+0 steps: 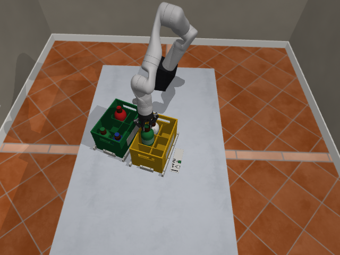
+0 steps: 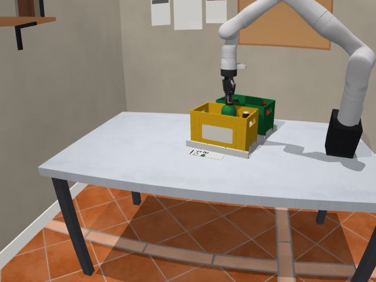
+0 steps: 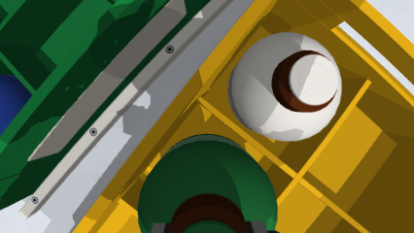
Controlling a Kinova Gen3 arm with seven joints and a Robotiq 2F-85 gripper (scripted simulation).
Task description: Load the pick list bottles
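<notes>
Now: the yellow crate 1 cm ahead of my hand, 4 cm to the left of it and 14 cm below it. Also, from my hand: green crate (7 cm behind, 18 cm to the right, 14 cm below); then blue-label bottle (3 cm ahead, 17 cm to the right, 13 cm below); then white-label bottle (9 cm behind, 2 cm to the left, 13 cm below).
</notes>
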